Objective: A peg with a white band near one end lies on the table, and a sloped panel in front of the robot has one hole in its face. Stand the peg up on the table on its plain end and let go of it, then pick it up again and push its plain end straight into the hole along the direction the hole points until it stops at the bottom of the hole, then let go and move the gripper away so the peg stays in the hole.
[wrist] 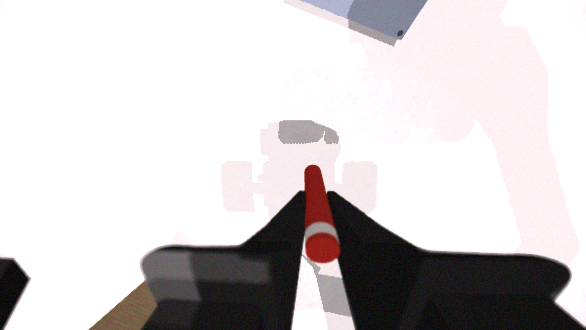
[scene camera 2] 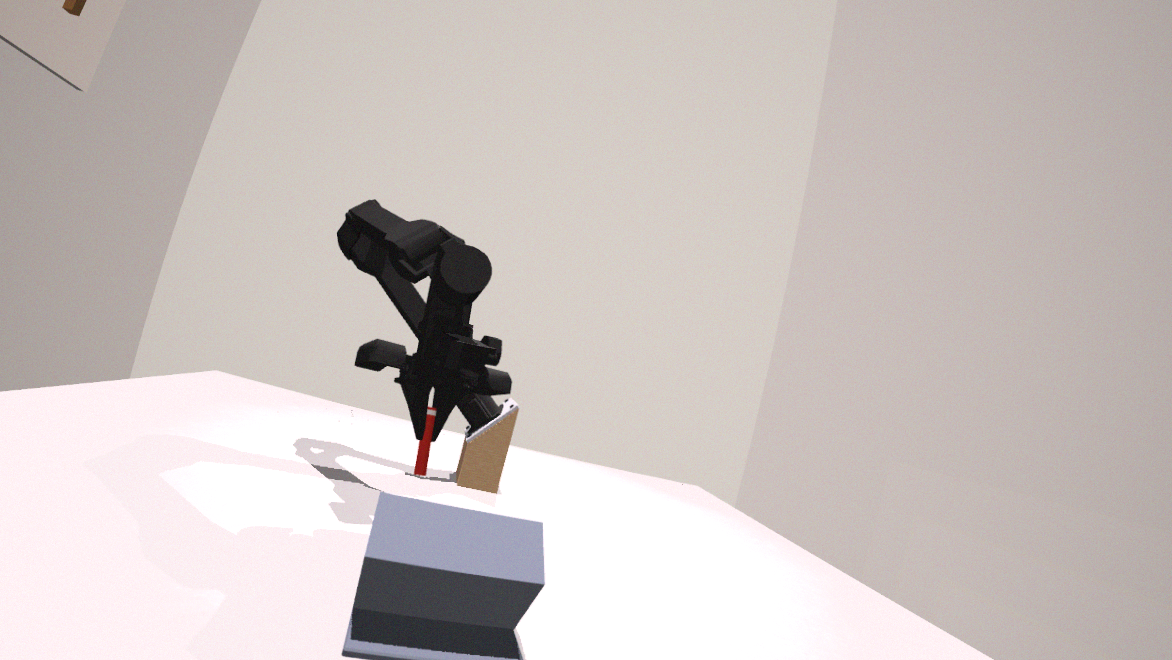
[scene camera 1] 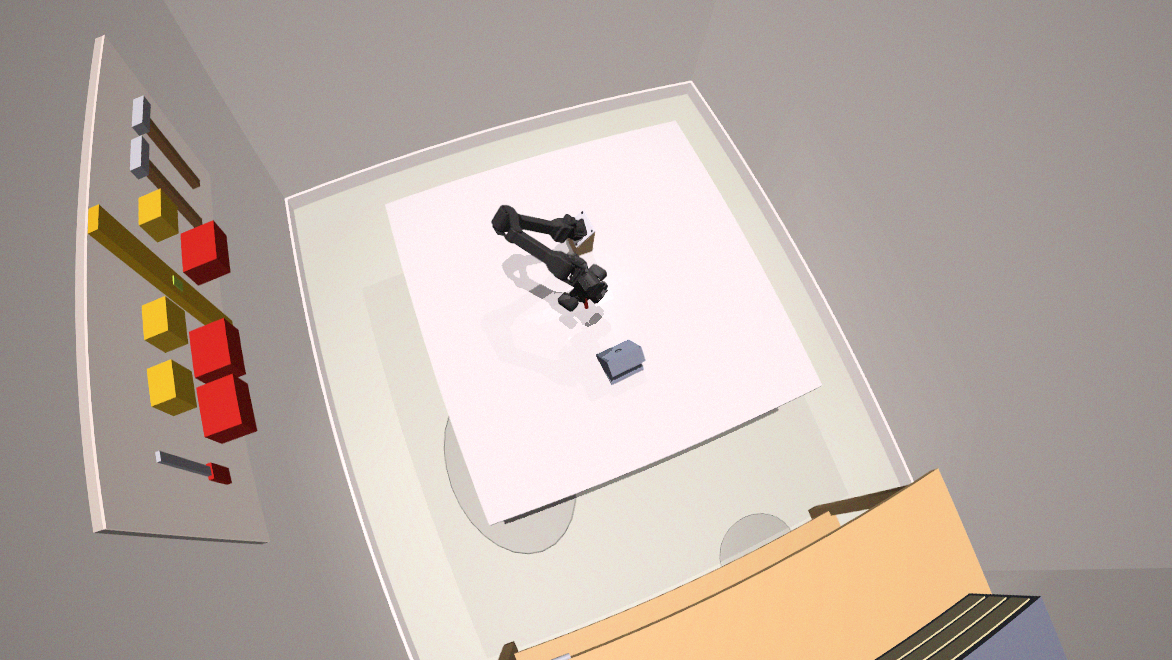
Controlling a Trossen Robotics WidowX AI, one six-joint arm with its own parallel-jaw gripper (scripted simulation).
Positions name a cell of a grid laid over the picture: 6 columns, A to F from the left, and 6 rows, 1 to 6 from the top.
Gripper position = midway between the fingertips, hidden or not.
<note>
The gripper (scene camera 2: C5) holds a peg (scene camera 2: C5). Further things: a sloped panel (scene camera 2: C6).
The peg shows as well in the wrist view (wrist: D5). The gripper shows as well in the wrist view (wrist: D4) and in scene camera 1 (scene camera 1: C3). The sloped panel shows as well in scene camera 1 (scene camera 1: D4).
</note>
